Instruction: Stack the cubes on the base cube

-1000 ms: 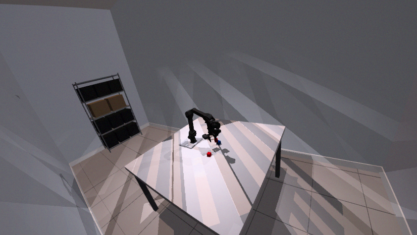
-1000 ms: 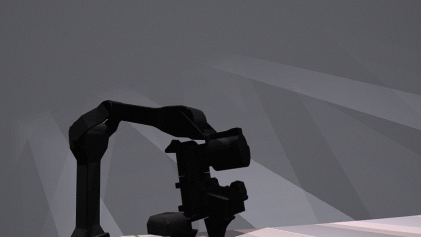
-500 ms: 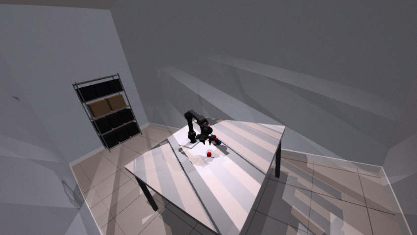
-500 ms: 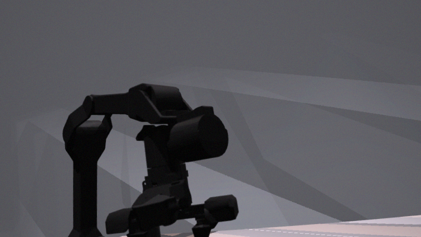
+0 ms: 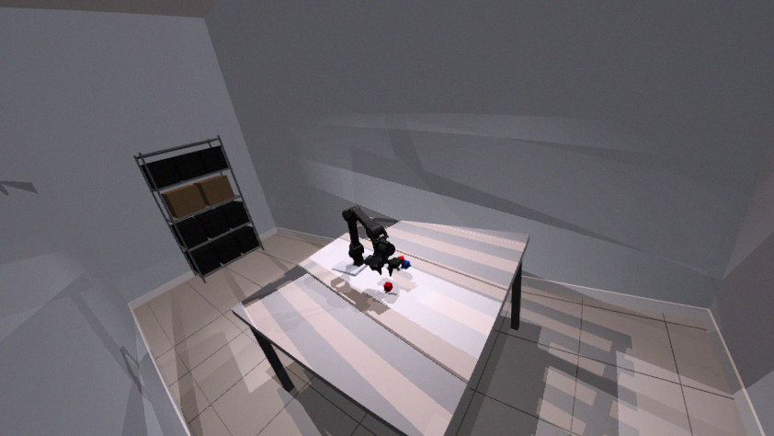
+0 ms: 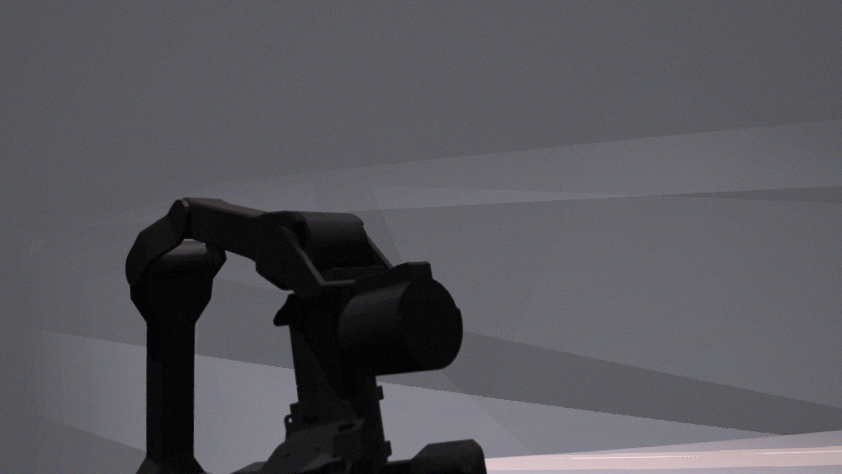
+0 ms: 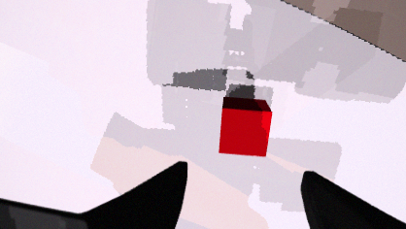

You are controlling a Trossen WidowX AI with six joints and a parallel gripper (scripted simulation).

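Now: gripper tip 40 mm past the blue cube, 210 mm to the right of it and 70 mm above it.
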